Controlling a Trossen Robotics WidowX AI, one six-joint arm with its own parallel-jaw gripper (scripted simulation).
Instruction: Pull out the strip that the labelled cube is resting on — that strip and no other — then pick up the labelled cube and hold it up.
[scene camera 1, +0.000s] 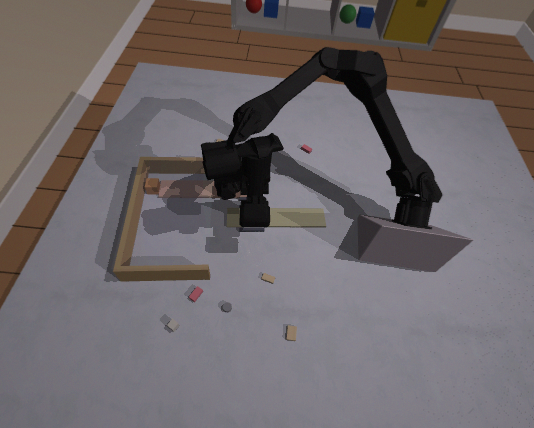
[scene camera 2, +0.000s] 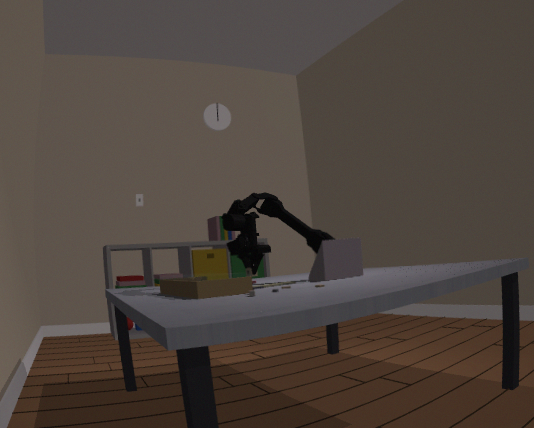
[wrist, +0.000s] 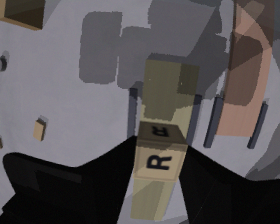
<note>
My gripper (scene camera 1: 253, 210) carries a labelled cube (wrist: 160, 150). I also see an olive strip (scene camera 1: 279, 217) and a wooden frame (scene camera 2: 200, 285).
The olive strip is seen too in the wrist view (wrist: 168, 90). My gripper also shows in scene camera 2 (scene camera 2: 251, 274) and in the wrist view (wrist: 156, 143). Scene camera 1 does not show the labelled cube, which is hidden by my gripper.
</note>
